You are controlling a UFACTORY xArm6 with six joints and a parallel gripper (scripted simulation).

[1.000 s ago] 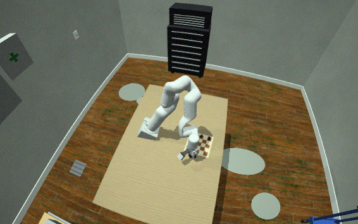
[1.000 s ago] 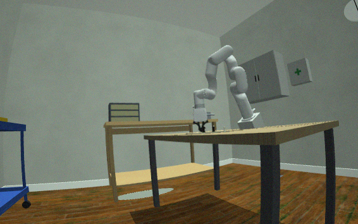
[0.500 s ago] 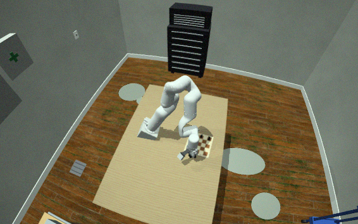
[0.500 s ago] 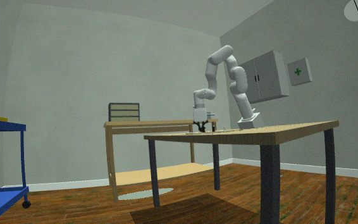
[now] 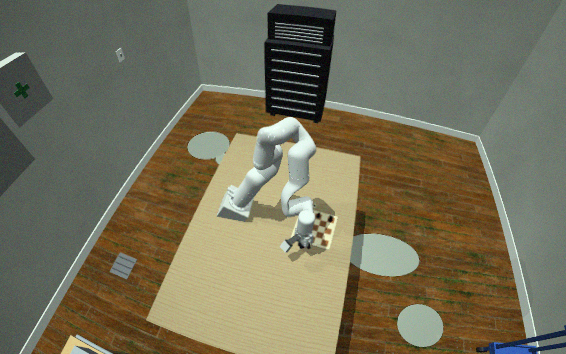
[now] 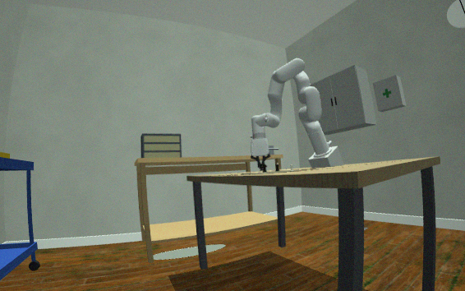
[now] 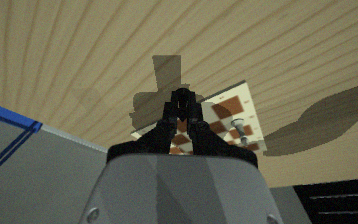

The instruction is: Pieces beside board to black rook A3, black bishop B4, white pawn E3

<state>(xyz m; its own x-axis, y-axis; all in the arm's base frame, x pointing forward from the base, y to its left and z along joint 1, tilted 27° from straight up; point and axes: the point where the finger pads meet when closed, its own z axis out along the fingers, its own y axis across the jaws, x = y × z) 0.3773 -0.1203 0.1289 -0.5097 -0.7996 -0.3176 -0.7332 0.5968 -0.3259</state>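
Now: hand 3 cm short of the black chess piece, 22 cm to the right of it and 2 cm above it. Also, from my hand: chessboard (3 cm ahead, 14 cm to the left, 4 cm below); then white pawn (1 cm behind, 28 cm to the left, 3 cm below).
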